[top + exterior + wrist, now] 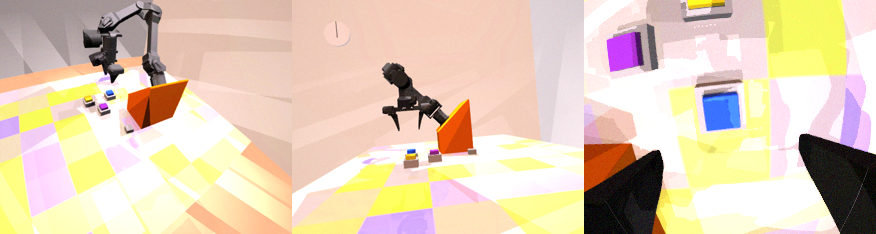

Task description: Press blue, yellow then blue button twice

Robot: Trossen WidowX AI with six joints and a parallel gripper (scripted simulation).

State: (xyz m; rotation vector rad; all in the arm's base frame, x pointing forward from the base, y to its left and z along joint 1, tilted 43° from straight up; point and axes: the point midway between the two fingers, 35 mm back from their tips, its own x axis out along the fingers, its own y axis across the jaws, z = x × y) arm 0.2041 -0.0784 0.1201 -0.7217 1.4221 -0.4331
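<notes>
The blue button is 80 mm below my gripper tip. Also, from my gripper tip: yellow button (110 mm ahead, 80 mm below, 20 mm to the left); magenta button (100 mm to the left, 80 mm below, 50 mm ahead).
</notes>
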